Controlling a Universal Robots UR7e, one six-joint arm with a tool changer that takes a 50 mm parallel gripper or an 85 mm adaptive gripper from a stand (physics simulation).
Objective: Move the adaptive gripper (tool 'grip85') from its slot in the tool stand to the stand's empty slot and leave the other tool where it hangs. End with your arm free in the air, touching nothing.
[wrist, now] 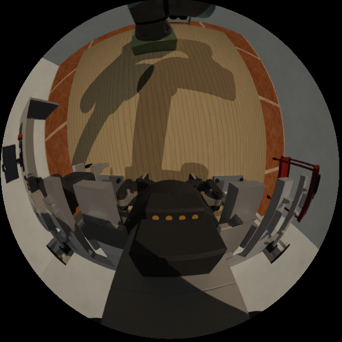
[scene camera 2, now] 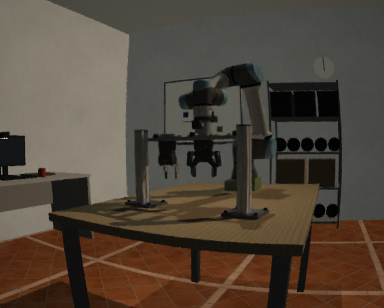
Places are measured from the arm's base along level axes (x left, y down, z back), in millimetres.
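Pixels of known places: hand, its tool point: (scene camera 2: 203,132).
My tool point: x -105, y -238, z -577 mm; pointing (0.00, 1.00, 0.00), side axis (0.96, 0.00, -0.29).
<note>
Behind a point stands the place of what it marks.
The adaptive gripper (scene camera 2: 204,172) (wrist: 169,179) hangs in the middle slot of the tool stand (scene camera 2: 142,167) @[x -345, y -100, z -641 mm] (wrist: 97,200), fingers pointing down, spread apart and empty. The parallel gripper (scene camera 2: 167,152) (wrist: 82,177) hangs in the slot to its left in both views. The slot to the right of the adaptive gripper holds no tool. The arm's wrist (scene camera 2: 202,112) @[x -98, y -315, z -613 mm] stands upright right above the adaptive gripper, its lower end close to or touching the tool's top. A row of gold contacts shows between them in the wrist view. Whether they are locked together cannot be told.
The stand's right post (scene camera 2: 244,170) @[x 83, y -100, z -777 mm] rises from the wooden table (scene camera 2: 185,227) @[x -75, y 63, z -944 mm] (wrist: 200,130). The arm's green base block (scene camera 2: 230,184) @[x -71, y 28, z -82 mm] (wrist: 154,45) is behind the stand. A desk (scene camera 2: 30,187) stands at the left and a shelf unit (scene camera 2: 304,120) at the back right.
</note>
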